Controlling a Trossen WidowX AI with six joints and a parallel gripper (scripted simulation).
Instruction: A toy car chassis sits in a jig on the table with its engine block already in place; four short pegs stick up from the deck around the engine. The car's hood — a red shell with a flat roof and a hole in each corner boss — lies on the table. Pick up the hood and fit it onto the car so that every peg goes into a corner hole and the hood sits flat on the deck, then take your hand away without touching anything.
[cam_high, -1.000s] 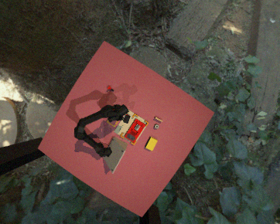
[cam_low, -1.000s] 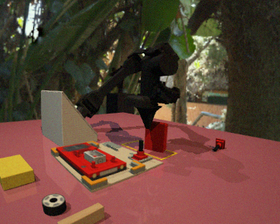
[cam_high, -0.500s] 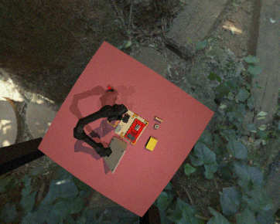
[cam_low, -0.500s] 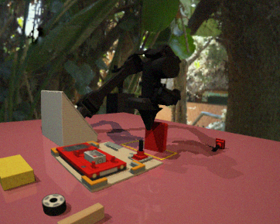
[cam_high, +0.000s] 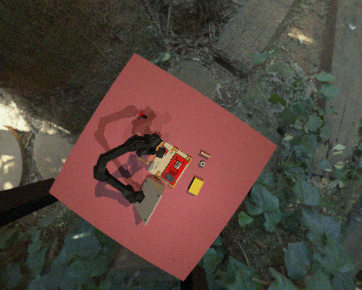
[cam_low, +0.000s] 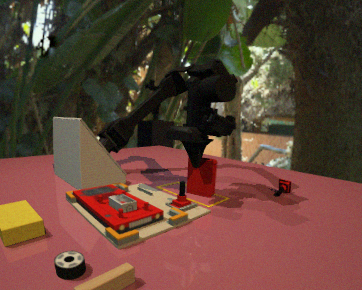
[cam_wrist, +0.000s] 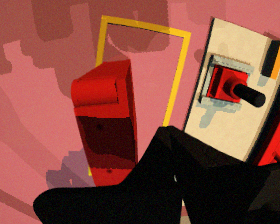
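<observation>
My gripper tip is now 10 mm past the red hood, 30 mm to the right of it and 30 mm above it. Round my gripper tip: black post (30 mm ahead, 70 mm to the right, 40 mm below); black wheel (120 mm ahead, 350 mm to the right, 70 mm below); grey engine block (10 mm ahead, 200 mm to the right, 50 mm below).
</observation>
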